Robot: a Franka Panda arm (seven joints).
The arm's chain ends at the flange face. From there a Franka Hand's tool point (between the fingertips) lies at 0.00 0.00 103.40 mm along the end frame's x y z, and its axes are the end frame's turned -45 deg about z.
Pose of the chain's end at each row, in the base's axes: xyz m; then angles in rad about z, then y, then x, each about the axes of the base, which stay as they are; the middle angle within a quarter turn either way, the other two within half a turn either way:
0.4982 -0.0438 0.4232 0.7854 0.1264 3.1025
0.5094 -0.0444 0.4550 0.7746 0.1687 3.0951
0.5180 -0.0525 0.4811 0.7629 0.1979 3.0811
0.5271 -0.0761 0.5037 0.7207 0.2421 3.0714
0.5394 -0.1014 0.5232 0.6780 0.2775 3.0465
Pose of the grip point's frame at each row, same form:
0.5112 -0.0478 0.3207 0.0000 0.1264 3.1025
0.5268 -0.0491 0.3532 -0.0108 0.1687 3.0951
0.5383 -0.0586 0.3799 -0.0225 0.1979 3.0811
0.5519 -0.0831 0.4036 -0.0647 0.2421 3.0714
0.5677 -0.1108 0.4242 -0.1074 0.2775 3.0465

